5 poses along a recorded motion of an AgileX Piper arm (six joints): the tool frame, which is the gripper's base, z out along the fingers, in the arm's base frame.
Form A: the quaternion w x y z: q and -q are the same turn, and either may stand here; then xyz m.
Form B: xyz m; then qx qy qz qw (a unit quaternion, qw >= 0). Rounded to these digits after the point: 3 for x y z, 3 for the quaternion.
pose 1, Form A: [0.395 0.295 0.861 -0.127 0.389 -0.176 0.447]
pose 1, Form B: [0.389 -0.176 0.447 0.295 0.861 -0.127 0.395]
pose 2, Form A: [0.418 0.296 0.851 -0.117 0.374 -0.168 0.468]
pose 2, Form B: [0.374 -0.168 0.468 0.296 0.851 -0.117 0.418]
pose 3, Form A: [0.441 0.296 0.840 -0.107 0.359 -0.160 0.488]
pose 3, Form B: [0.359 -0.160 0.488 0.296 0.840 -0.107 0.441]
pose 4, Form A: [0.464 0.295 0.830 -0.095 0.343 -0.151 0.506]
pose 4, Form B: [0.343 -0.151 0.506 0.295 0.830 -0.095 0.464]
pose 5, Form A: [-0.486 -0.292 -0.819 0.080 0.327 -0.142 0.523]
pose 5, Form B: [0.327 -0.142 0.523 0.292 0.819 -0.080 0.486]
